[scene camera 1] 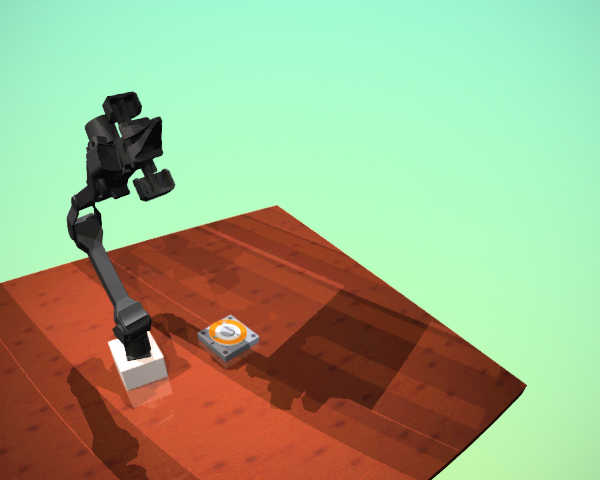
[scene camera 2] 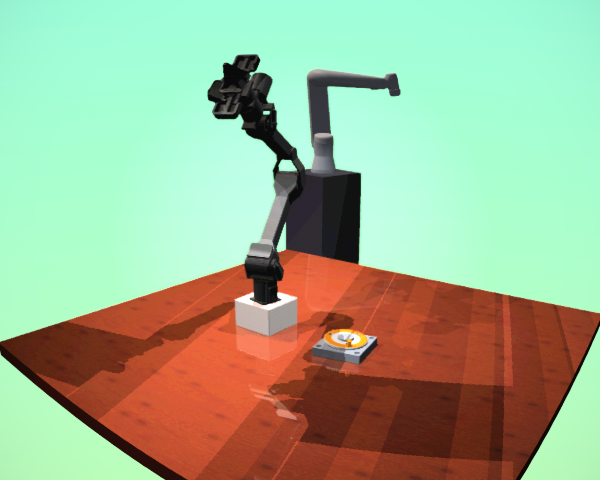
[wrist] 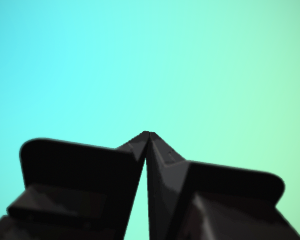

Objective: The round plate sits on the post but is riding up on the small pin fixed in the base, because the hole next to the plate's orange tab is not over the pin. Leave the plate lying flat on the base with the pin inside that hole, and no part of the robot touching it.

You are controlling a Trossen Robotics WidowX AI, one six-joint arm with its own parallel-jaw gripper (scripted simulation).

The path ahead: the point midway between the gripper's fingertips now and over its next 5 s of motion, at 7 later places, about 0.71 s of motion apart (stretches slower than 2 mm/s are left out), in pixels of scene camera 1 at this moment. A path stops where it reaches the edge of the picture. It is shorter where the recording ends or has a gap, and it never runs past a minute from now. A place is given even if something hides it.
My gripper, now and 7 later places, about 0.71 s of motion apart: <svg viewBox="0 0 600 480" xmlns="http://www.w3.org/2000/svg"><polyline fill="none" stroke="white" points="158,118 308,273 249,314 246,330 246,333 242,337 239,339 234,341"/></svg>
